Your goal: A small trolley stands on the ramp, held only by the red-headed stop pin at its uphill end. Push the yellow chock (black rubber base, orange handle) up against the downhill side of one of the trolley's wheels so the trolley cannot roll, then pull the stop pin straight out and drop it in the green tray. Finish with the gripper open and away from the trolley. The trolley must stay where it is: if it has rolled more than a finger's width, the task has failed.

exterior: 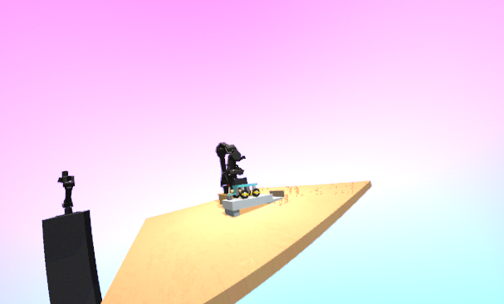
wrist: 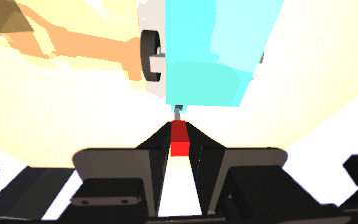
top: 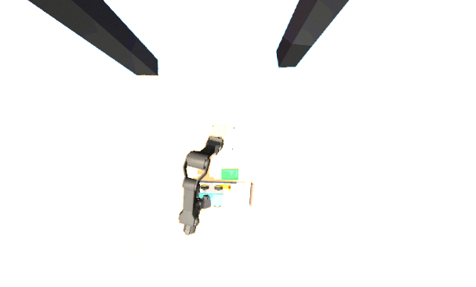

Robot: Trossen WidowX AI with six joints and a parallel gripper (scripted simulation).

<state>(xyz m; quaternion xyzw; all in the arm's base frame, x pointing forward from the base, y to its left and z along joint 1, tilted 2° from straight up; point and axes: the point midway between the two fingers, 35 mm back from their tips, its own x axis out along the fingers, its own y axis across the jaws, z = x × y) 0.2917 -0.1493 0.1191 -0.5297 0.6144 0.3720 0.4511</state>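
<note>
Right now my gripper tip is 22 cm to the right of the green tray, 17 cm above it and 7 cm past it. Round my gripper tip: yellow chock 19 cm to the left, 8 cm below; then red-headed stop pin right at my gripper tip; then cyan trolley 9 cm to the left, 5 cm below, 4 cm ahead.
</note>
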